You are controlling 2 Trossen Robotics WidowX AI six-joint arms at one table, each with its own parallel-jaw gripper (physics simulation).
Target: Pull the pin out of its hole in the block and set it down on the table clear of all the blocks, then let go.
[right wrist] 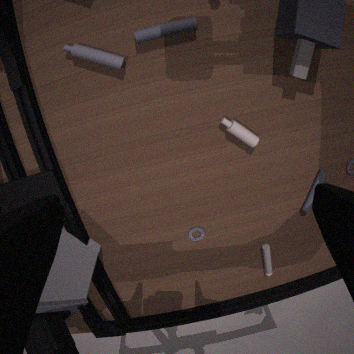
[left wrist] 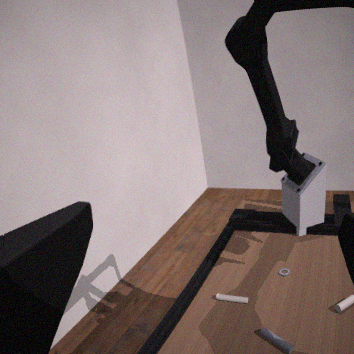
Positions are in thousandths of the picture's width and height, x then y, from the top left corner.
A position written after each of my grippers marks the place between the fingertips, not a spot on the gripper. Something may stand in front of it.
In view: my left gripper (left wrist: 631,629) and my right gripper (right wrist: 535,575).
